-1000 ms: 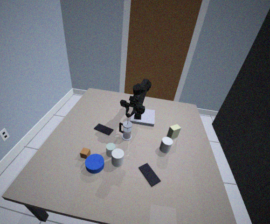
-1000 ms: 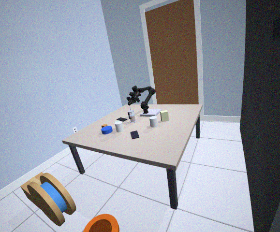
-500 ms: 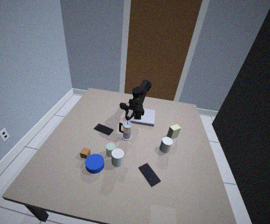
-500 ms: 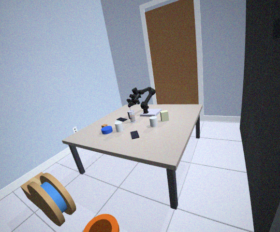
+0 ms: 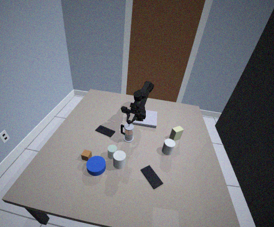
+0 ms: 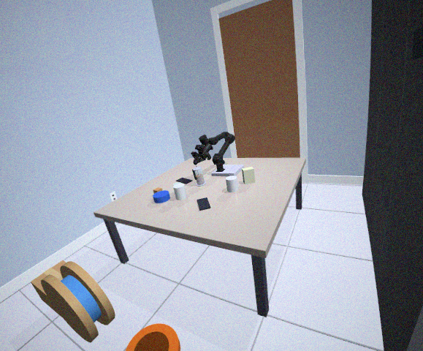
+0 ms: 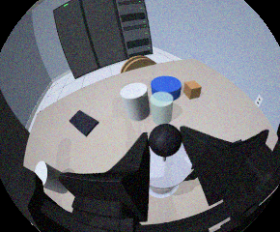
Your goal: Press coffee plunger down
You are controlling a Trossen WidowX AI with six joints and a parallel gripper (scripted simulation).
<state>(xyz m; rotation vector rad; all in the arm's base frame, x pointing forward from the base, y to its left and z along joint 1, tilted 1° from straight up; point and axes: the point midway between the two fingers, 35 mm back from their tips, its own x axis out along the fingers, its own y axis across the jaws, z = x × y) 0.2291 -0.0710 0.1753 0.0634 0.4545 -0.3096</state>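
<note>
Right now my gripper tip is 90 mm above the coffee press, 20 mm past it and 10 mm to the left of it. From my gripper tip the other things lie so: pale green cylinder 160 mm ahead, 150 mm below, 90 mm to the right; then blue disc 270 mm ahead, 170 mm to the right, 170 mm below; then pale yellow block 390 mm to the left, 130 mm below, 80 mm behind.
</note>
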